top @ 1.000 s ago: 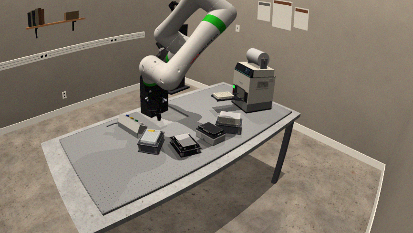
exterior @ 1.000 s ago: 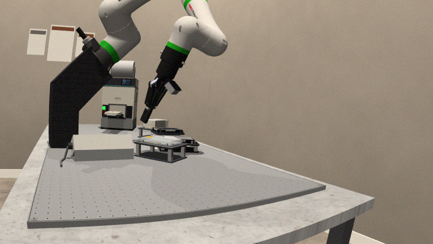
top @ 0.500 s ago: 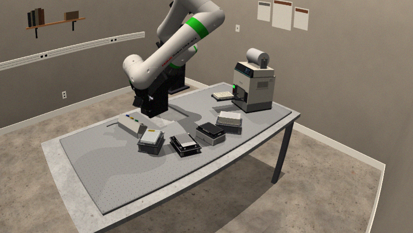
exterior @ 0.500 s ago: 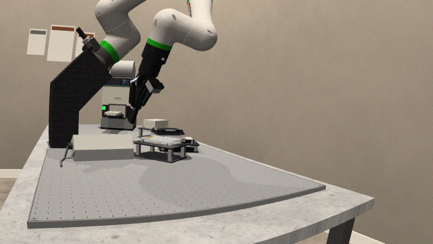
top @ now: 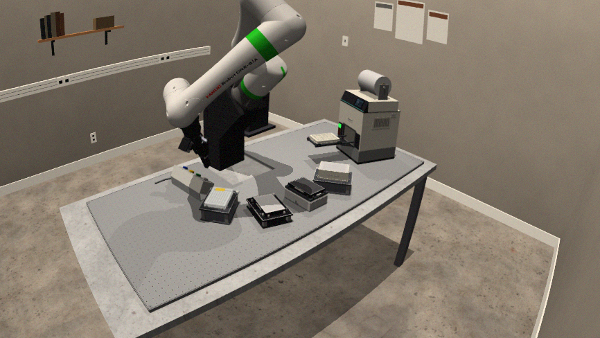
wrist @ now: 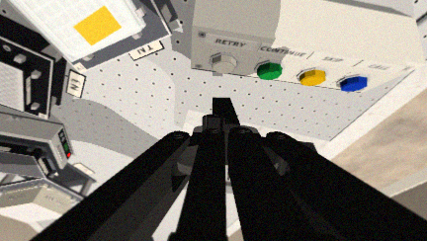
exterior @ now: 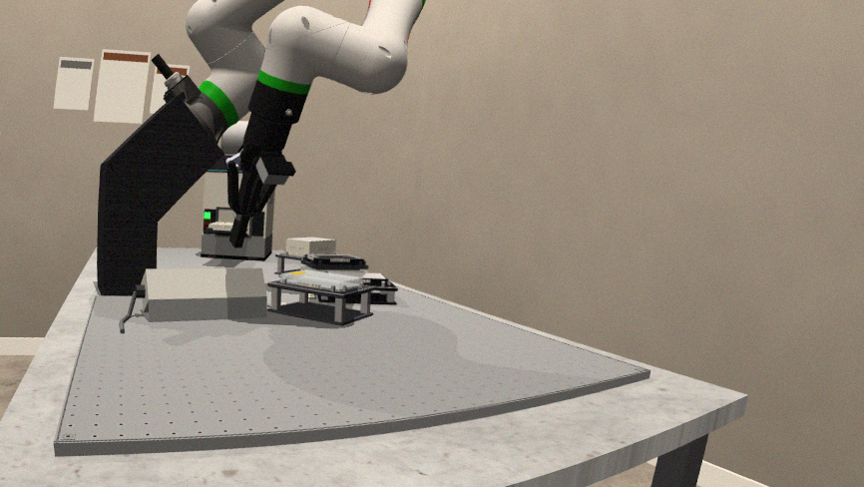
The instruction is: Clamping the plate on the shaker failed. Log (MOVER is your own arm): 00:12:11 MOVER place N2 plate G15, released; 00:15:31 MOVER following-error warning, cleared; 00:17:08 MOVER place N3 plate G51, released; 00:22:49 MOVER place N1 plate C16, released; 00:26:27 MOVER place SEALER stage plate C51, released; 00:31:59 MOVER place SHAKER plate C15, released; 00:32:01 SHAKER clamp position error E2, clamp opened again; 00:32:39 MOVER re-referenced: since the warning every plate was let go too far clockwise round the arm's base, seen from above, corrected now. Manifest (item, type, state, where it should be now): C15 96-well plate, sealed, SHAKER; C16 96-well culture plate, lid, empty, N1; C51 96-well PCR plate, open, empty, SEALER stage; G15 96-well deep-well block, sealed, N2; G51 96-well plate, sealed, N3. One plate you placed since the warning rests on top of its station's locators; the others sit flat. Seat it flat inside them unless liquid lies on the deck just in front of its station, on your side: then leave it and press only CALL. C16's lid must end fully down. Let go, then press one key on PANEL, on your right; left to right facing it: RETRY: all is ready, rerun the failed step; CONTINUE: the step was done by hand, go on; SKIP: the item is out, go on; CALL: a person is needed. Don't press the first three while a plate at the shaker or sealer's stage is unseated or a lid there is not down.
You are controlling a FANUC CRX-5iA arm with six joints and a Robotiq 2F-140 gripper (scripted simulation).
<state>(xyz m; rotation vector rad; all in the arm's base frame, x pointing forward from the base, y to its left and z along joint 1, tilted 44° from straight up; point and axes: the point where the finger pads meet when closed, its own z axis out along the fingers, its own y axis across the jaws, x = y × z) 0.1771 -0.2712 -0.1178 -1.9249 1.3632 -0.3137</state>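
The grey retry key is 8 cm below my hand. Also, from my hand: lidded culture plate 15 cm ahead, 8 cm below, 6 cm to the right; dark sealed plate 33 cm ahead, 24 cm to the left, 9 cm below.
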